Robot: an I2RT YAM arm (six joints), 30 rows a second.
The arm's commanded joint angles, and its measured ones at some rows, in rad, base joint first. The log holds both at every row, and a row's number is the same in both.
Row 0, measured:
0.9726, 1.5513, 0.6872, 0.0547, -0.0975, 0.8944
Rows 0 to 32, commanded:
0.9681, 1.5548, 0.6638, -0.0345, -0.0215, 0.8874
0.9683, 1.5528, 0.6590, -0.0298, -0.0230, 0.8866
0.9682, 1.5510, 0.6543, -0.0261, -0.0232, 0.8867
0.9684, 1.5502, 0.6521, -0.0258, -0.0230, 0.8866
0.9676, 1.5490, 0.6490, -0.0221, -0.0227, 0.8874
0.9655, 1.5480, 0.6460, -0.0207, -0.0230, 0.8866
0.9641, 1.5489, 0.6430, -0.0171, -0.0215, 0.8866
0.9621, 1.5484, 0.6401, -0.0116, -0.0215, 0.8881
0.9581, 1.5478, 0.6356, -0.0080, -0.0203, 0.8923
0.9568, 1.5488, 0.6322, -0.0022, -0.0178, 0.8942
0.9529, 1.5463, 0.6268, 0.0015, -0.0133, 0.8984
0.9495, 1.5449, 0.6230, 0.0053, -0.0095, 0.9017
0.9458, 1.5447, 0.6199, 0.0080, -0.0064, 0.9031
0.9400, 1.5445, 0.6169, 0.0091, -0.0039, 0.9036
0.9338, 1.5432, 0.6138, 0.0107, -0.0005, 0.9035
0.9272, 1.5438, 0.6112, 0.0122, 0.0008, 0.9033
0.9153, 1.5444, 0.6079, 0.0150, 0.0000, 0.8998
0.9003, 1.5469, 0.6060, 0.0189, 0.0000, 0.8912
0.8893, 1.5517, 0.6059, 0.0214, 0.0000, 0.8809
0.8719, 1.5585, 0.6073, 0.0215, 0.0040, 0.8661
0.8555, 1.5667, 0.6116, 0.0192, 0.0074, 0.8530
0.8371, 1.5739, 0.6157, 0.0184, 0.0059, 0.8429
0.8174, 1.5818, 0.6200, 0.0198, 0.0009, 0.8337
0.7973, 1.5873, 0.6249, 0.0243, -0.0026, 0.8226
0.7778, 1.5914, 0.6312, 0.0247, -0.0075, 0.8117
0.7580, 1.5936, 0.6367, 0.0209, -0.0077, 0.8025
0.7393, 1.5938, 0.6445, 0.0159, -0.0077, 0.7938
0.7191, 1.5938, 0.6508, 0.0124, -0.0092, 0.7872
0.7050, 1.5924, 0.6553, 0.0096, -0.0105, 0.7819
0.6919, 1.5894, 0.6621, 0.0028, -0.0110, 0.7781
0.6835, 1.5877, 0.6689, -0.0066, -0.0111, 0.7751
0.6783, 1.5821, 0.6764, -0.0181, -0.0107, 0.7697
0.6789, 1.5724, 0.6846, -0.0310, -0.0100, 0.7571
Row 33, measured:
0.6952, 1.5635, 0.6754, 0.1028, -0.0612, 0.7998
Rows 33 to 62, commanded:
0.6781, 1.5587, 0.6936, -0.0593, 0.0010, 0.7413
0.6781, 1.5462, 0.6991, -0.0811, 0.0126, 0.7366
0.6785, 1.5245, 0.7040, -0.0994, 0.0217, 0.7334
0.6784, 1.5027, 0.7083, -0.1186, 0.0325, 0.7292
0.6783, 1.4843, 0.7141, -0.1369, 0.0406, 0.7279
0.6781, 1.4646, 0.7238, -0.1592, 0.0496, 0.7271
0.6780, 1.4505, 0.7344, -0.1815, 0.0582, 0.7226
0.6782, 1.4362, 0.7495, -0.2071, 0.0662, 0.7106
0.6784, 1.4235, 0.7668, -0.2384, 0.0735, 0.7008
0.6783, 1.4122, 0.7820, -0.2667, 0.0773, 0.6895
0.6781, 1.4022, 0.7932, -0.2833, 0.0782, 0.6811
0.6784, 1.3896, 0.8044, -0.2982, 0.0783, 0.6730
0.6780, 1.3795, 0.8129, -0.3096, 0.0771, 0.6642
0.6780, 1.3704, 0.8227, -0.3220, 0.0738, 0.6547
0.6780, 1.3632, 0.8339, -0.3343, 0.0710, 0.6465
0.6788, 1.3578, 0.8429, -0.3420, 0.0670, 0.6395
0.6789, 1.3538, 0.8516, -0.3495, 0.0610, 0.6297
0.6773, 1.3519, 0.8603, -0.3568, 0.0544, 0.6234
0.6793, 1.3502, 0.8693, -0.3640, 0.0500, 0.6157
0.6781, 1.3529, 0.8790, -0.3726, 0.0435, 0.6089
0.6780, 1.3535, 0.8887, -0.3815, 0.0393, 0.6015
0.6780, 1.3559, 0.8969, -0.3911, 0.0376, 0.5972
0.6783, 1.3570, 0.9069, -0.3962, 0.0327, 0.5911
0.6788, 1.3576, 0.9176, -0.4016, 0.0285, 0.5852
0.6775, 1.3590, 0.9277, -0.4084, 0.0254, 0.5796
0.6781, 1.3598, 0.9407, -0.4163, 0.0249, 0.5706
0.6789, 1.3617, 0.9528, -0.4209, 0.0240, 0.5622
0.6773, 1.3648, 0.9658, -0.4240, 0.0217, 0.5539
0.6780, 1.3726, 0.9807, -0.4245, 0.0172, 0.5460
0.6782, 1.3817, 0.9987, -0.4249, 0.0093, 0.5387
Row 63, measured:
0.6811, 1.3739, 0.9318, -0.4046, 0.0235, 0.5808
